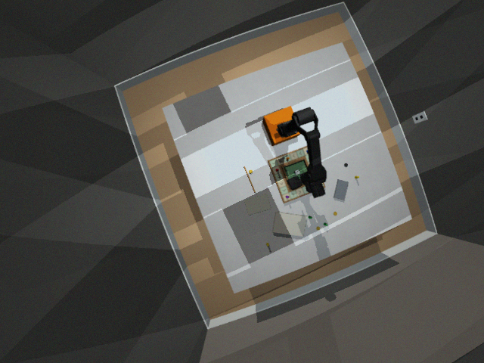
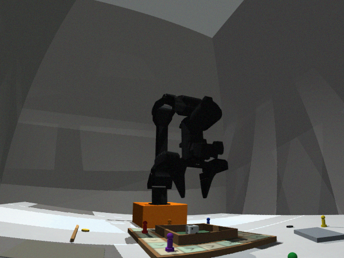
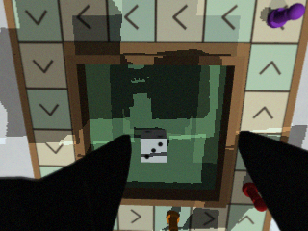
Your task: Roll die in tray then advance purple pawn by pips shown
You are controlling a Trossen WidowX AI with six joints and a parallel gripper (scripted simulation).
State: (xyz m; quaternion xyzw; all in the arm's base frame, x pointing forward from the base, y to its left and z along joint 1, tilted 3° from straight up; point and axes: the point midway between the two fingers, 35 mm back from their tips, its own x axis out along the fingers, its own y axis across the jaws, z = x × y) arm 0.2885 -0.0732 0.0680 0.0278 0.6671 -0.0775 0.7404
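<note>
The purple pawn is 60 mm ahead of my gripper tip, 110 mm to the right of it and 90 mm below it. Also, from my gripper tip: grey die: 40 mm behind, 30 mm to the left, 90 mm below; red pawn: 120 mm behind, 70 mm to the right, 90 mm below; orange pawn: 140 mm behind, 30 mm to the left, 90 mm below.
</note>
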